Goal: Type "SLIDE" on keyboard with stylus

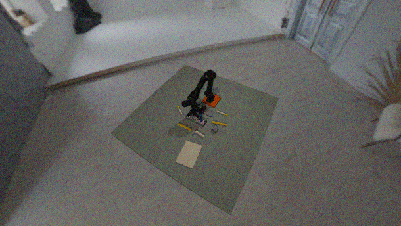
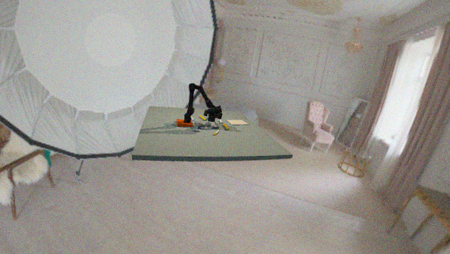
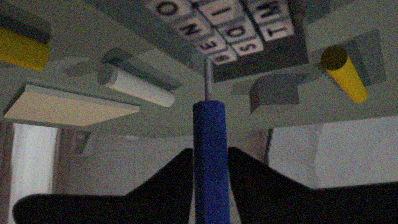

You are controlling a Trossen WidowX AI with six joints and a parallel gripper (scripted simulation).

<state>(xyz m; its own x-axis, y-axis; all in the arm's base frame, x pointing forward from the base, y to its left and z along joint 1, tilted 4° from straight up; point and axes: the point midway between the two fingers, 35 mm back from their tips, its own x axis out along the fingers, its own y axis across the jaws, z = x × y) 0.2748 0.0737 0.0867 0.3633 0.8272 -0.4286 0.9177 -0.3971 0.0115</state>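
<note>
Now: gripper tip 100 mm short of the whitish cylinder, 70 mm above it and 60 mm to the right of it. From my gripper tip the other things lie so: grey block (140 mm to the left, 60 mm below, 30 mm behind); then blue stylus (10 mm below); then grey flat plate (160 mm behind, 80 mm below, 50 mm to the right).
</note>
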